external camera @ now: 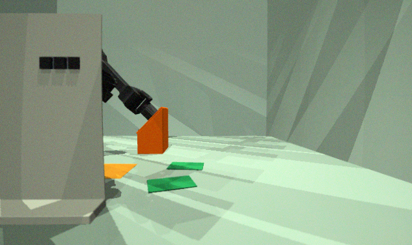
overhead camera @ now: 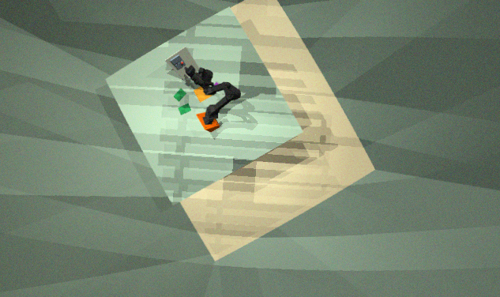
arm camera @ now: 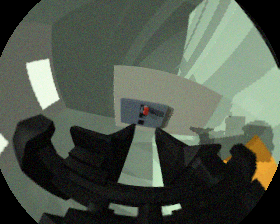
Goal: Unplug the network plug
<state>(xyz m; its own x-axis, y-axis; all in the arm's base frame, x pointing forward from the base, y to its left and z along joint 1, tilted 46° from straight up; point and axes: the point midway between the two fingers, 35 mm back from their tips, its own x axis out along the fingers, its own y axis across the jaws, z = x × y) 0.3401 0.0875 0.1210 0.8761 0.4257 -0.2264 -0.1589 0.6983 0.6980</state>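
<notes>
Right now the plug is 60 mm ahead of my gripper tip and 10 mm to the left of it. The rest, counted from my gripper tip: white panel 90 mm below, 80 mm ahead, 30 mm to the left; orange marked square 220 mm below, 110 mm behind, 20 mm to the right.
</notes>
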